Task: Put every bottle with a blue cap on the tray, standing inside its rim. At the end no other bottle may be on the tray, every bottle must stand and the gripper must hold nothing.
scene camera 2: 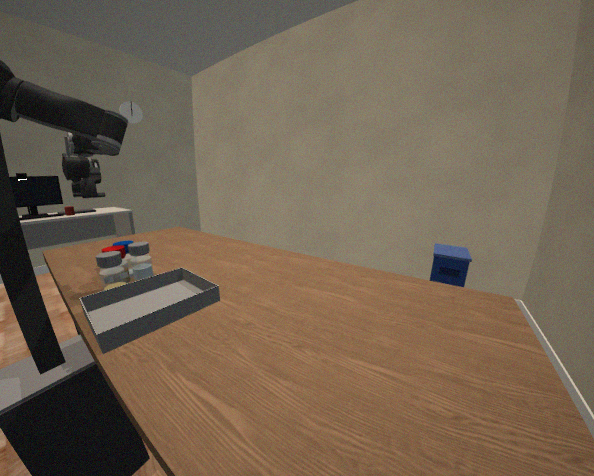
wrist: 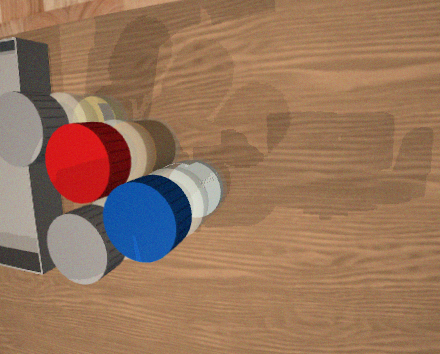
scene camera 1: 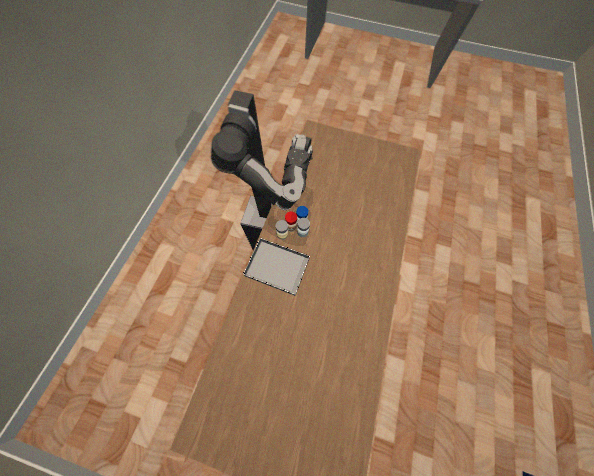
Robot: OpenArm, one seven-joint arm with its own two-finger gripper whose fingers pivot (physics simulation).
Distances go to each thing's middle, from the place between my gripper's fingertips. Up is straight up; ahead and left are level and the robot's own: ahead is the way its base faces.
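Labels:
The blue-capped bottle (wrist: 146, 218) is here, with my hand 40 mm short of it, 100 mm to the left of it and 190 mm above it. I see a grey-capped bottle (scene camera 2: 112, 274) that is 30 mm behind my hand, 190 mm to the right of it and 190 mm below it. The red-capped bottle (wrist: 85, 161) is 140 mm to the right of my hand and 190 mm below it. Then there is the grey tray (scene camera 2: 117, 316), which is a shade behind my hand, far to the right of it and a good way below it.

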